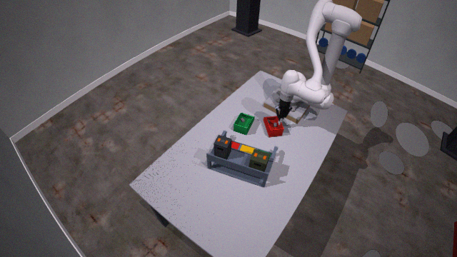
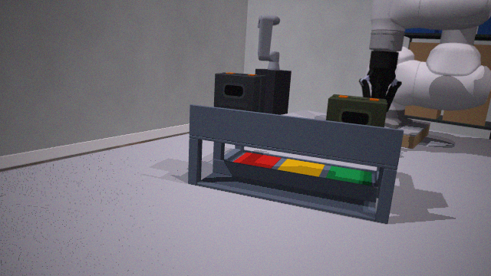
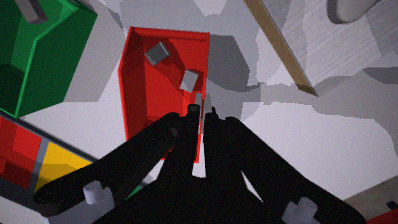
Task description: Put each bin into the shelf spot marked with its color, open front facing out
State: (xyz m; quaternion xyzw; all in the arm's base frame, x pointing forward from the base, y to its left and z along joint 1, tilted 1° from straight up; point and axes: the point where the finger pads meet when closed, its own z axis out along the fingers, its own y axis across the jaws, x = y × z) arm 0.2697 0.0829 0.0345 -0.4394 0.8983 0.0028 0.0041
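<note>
Right now the red bin is 40 mm below my hand, 40 mm ahead of it and 30 mm to the right of it. The rest, counted from my hand: olive box 430 mm ahead, 130 mm to the left, 70 mm above; green bin 200 mm to the right, 160 mm ahead, 40 mm below; dark grey box 510 mm ahead, 80 mm to the right, 80 mm above.
</note>
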